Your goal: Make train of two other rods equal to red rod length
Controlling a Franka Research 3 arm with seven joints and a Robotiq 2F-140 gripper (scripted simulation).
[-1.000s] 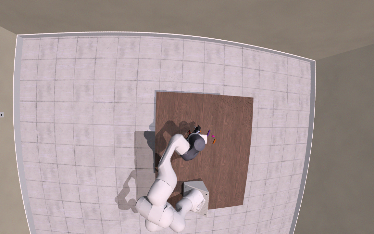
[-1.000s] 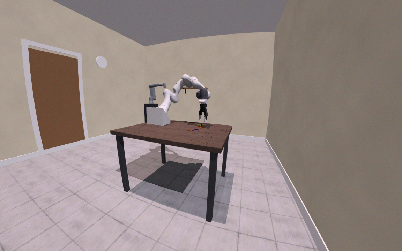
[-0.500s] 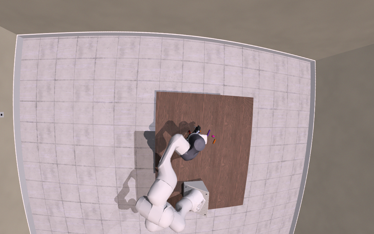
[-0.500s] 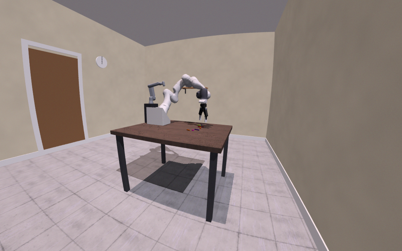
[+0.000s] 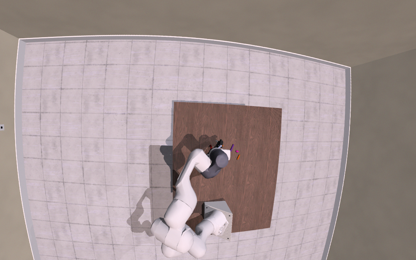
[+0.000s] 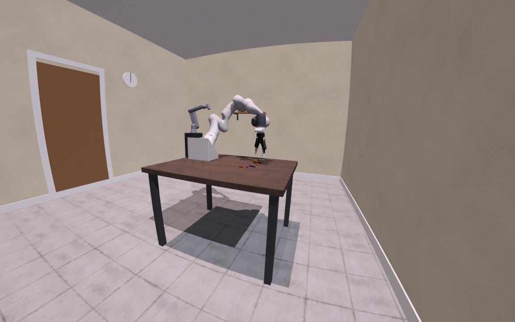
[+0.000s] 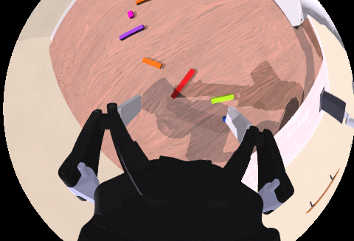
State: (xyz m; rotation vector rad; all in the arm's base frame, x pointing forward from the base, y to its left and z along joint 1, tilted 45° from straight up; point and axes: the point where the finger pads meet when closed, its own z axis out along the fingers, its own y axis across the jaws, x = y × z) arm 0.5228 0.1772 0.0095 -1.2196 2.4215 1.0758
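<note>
The small blue rod lies 9 cm to the left of my hand, 8 cm below it and 5 cm behind it. The rest, counted from my hand: red rod 8 cm below, 3 cm to the right, 1 cm behind; purple rod 19 cm to the right, 8 cm below, 1 cm ahead; lime rod 8 cm below, 7 cm behind, 4 cm to the left.
</note>
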